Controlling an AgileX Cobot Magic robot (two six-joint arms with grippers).
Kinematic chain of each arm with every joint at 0, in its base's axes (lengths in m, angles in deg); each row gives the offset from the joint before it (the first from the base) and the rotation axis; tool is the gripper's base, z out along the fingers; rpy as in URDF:
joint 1: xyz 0 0 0.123 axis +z
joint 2: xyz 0 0 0 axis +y
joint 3: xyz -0.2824 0 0.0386 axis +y
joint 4: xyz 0.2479 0 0.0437 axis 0.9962 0 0.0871
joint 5: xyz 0 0 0 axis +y
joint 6: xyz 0.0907 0 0.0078 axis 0.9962 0 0.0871
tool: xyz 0 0 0 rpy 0 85 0
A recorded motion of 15 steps. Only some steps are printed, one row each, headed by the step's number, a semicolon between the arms.
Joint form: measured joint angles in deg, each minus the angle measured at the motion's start. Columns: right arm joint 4, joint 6, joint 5, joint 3, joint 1, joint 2; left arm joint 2, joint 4, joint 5, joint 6, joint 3, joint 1.
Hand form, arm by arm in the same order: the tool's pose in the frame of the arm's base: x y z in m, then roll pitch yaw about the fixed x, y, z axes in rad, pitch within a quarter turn. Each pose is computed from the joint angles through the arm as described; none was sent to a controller.
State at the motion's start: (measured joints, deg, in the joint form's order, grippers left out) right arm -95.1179 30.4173 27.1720 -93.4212 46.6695 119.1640; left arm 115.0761 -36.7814 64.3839 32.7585 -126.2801 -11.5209
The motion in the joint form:
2: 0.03 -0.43 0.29 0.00 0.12 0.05; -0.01 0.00 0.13 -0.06 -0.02 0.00
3: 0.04 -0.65 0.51 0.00 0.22 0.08; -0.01 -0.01 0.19 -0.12 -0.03 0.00
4: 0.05 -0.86 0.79 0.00 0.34 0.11; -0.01 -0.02 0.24 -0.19 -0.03 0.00
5: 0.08 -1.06 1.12 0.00 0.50 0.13; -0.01 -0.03 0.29 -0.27 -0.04 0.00
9: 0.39 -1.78 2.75 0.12 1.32 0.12; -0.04 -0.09 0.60 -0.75 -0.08 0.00
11: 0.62 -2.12 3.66 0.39 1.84 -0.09; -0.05 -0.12 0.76 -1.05 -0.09 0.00
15: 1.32 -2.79 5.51 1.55 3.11 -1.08; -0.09 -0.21 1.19 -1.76 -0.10 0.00
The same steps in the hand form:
2: 0.3664 0.3288 0.2570 -1.8615 0.2629 -1.3301; 0.4263 -0.1372 0.4013 -2.8556 0.9296 2.5714
3: 0.3660 0.3292 0.2568 -1.8607 0.2581 -1.3307; 0.4263 -0.1372 0.4013 -2.8539 0.9287 2.5727
4: 0.3655 0.3296 0.2566 -1.8596 0.2533 -1.3320; 0.4262 -0.1372 0.4013 -2.8519 0.9277 2.5745
5: 0.3648 0.3302 0.2565 -1.8583 0.2487 -1.3334; 0.4261 -0.1372 0.4013 -2.8497 0.9268 2.5764
9: 0.3608 0.3328 0.2564 -1.8541 0.2327 -1.3431; 0.4255 -0.1373 0.4015 -2.8372 0.9215 2.5879
11: 0.3576 0.3340 0.2569 -1.8524 0.2256 -1.3482; 0.4252 -0.1373 0.4015 -2.8295 0.9181 2.5952
15: 0.3483 0.3357 0.2590 -1.8520 0.2138 -1.3573; 0.4244 -0.1374 0.4015 -2.8111 0.9095 2.6122

